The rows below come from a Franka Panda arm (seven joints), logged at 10 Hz.
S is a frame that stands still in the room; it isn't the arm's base.
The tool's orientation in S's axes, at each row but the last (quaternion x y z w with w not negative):
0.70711 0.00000 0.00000 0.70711
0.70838 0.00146 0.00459 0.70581
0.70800 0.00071 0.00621 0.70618
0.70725 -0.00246 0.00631 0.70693
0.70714 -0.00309 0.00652 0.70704
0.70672 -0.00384 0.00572 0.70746
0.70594 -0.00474 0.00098 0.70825
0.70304 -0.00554 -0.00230 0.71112
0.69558 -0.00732 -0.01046 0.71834
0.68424 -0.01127 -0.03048 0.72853
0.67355 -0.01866 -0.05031 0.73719
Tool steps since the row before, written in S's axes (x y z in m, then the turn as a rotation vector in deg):
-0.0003 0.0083 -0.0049 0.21 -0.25 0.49
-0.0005 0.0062 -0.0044 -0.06 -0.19 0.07
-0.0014 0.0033 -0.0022 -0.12 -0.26 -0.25
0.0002 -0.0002 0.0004 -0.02 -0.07 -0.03
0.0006 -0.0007 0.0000 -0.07 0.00 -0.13
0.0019 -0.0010 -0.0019 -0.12 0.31 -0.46
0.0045 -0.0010 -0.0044 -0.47 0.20 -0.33
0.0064 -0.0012 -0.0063 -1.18 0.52 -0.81
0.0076 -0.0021 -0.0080 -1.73 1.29 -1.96
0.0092 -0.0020 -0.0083 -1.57 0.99 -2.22
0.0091 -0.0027 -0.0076 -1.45 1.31 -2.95
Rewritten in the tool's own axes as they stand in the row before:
-0.0003 -0.0049 -0.0083 0.21 0.49 0.25
-0.0005 -0.0044 -0.0062 -0.06 0.07 0.19
-0.0014 -0.0022 -0.0033 -0.12 -0.25 0.26
0.0002 0.0004 0.0002 -0.02 -0.03 0.07
0.0006 0.0000 0.0007 -0.07 -0.13 0.00
0.0019 -0.0019 0.0010 -0.13 -0.46 -0.31
0.0045 -0.0044 0.0010 -0.47 -0.33 -0.20
0.0064 -0.0063 0.0011 -1.19 -0.80 -0.52
0.0077 -0.0080 0.0016 -1.75 -1.93 -1.31
0.0095 -0.0081 0.0009 -1.57 -2.20 -1.04
0.0096 -0.0074 0.0011 -1.45 -2.89 -1.43

